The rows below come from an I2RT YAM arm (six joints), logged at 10 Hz.
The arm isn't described. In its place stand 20 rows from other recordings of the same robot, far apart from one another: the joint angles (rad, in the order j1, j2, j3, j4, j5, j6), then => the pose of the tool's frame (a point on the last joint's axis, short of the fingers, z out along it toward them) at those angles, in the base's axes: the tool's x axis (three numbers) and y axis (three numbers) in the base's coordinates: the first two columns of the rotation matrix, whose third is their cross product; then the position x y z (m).
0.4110, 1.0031, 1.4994, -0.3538, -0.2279, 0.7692 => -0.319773 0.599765 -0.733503 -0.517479 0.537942 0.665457 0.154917 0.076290 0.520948
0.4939, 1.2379, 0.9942, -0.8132, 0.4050, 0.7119 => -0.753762 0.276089 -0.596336 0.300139 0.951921 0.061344 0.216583 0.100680 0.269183
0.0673, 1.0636, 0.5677, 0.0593, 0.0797, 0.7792 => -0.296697 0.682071 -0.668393 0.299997 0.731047 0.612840 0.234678 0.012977 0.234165
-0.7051, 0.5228, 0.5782, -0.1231, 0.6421, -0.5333 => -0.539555 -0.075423 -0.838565 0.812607 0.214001 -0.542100 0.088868 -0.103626 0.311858
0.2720, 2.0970, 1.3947, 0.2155, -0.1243, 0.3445 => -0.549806 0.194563 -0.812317 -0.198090 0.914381 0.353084 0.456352 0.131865 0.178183
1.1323, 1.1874, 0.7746, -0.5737, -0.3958, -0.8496 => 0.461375 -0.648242 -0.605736 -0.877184 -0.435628 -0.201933 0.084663 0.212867 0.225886
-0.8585, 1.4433, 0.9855, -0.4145, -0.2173, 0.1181 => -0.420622 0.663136 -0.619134 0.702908 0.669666 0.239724 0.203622 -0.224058 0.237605
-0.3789, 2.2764, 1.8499, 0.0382, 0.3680, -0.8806 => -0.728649 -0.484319 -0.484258 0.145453 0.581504 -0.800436 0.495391 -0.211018 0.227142
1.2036, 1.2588, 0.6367, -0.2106, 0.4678, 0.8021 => -0.705145 -0.046097 -0.707563 -0.312521 0.915935 0.251780 0.102651 0.222160 0.192497
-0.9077, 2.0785, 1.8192, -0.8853, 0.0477, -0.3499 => -0.800545 0.468659 -0.373477 0.558754 0.809003 -0.182504 0.273101 -0.352404 0.239618
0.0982, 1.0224, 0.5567, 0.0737, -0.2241, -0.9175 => 0.007118 -0.777275 -0.629121 -0.484235 0.547772 -0.682248 0.226809 0.030294 0.240852
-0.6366, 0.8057, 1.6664, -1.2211, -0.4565, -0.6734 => -0.347585 -0.439187 -0.828432 -0.019023 0.886642 -0.462065 0.049951 -0.017412 0.491461
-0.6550, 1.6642, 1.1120, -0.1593, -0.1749, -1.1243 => -0.670393 -0.605044 -0.429528 -0.253176 0.730655 -0.634070 0.295044 -0.218819 0.227705
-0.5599, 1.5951, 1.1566, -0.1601, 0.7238, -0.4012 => -0.775972 0.141038 -0.614797 0.606642 0.433853 -0.666151 0.289866 -0.209515 0.270996
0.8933, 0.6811, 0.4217, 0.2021, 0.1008, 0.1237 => -0.123501 0.042329 -0.991441 -0.702343 0.702080 0.117463 0.113325 0.135145 0.268612
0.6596, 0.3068, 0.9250, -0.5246, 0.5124, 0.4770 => -0.002503 0.504429 -0.863450 -0.165713 0.851305 0.497814 0.040547 0.009357 0.393937
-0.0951, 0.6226, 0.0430, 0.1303, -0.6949, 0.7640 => -0.658953 0.596664 -0.458010 -0.062793 0.563145 0.823969 0.136225 0.009905 0.139453
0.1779, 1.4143, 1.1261, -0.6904, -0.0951, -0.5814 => -0.557049 -0.655638 -0.509741 -0.639299 0.730312 -0.240710 0.286684 0.054981 0.271362
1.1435, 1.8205, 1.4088, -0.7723, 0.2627, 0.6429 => -0.809734 -0.381214 -0.446101 -0.440826 0.896961 0.033663 0.163677 0.337143 0.225888
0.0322, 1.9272, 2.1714, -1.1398, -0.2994, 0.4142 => -0.800744 0.358960 -0.479537 0.117149 0.878941 0.462319 0.402303 0.023464 0.394051
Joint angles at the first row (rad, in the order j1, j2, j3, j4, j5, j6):
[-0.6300, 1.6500, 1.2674, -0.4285, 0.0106, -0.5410]
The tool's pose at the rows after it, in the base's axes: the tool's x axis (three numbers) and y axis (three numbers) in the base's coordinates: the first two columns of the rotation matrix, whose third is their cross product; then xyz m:
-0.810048 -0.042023 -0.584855 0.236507 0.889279 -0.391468 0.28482 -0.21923 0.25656
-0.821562 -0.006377 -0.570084 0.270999 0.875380 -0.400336 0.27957 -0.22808 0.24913
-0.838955 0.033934 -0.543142 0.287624 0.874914 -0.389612 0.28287 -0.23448 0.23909
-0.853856 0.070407 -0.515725 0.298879 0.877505 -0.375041 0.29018 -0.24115 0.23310
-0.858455 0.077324 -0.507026 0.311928 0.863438 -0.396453 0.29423 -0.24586 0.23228
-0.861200 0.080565 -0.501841 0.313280 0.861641 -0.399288 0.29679 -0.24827 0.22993
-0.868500 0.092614 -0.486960 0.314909 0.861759 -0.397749 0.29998 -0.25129 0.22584
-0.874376 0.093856 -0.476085 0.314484 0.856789 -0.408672 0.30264 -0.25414 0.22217
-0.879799 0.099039 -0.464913 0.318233 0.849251 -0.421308 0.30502 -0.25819 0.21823
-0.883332 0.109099 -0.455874 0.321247 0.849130 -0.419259 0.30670 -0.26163 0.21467
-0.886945 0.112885 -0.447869 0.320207 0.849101 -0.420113 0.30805 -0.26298 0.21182
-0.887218 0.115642 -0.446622 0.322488 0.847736 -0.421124 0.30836 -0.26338 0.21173
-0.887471 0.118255 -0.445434 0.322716 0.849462 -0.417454 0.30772 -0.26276 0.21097
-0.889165 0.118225 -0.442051 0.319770 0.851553 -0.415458 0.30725 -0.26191 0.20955
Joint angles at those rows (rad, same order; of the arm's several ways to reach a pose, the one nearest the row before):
[-0.6524, 1.6229, 1.2127, -0.3805, 0.0362, -0.5533]
[-0.6782, 1.6361, 1.2001, -0.3661, 0.0617, -0.5485]
[-0.6842, 1.6786, 1.2179, -0.3818, 0.0825, -0.5301]
[-0.6841, 1.7311, 1.2658, -0.4199, 0.0985, -0.5091]
[-0.6841, 1.7539, 1.2880, -0.4158, 0.1294, -0.5083]
[-0.6842, 1.7700, 1.2989, -0.4147, 0.1358, -0.5079]
[-0.6841, 1.7945, 1.3172, -0.4268, 0.1451, -0.5032]
[-0.6842, 1.8135, 1.3270, -0.4223, 0.1601, -0.5076]
[-0.6867, 1.8347, 1.3386, -0.4167, 0.1782, -0.5108]
[-0.6903, 1.8541, 1.3521, -0.4225, 0.1821, -0.5079]
[-0.6903, 1.8660, 1.3582, -0.4249, 0.1870, -0.5077]
[-0.6903, 1.8683, 1.3610, -0.4265, 0.1902, -0.5058]
[-0.6903, 1.8668, 1.3569, -0.4280, 0.1881, -0.5034]
[-0.6895, 1.8661, 1.3515, -0.4280, 0.1869, -0.5039]

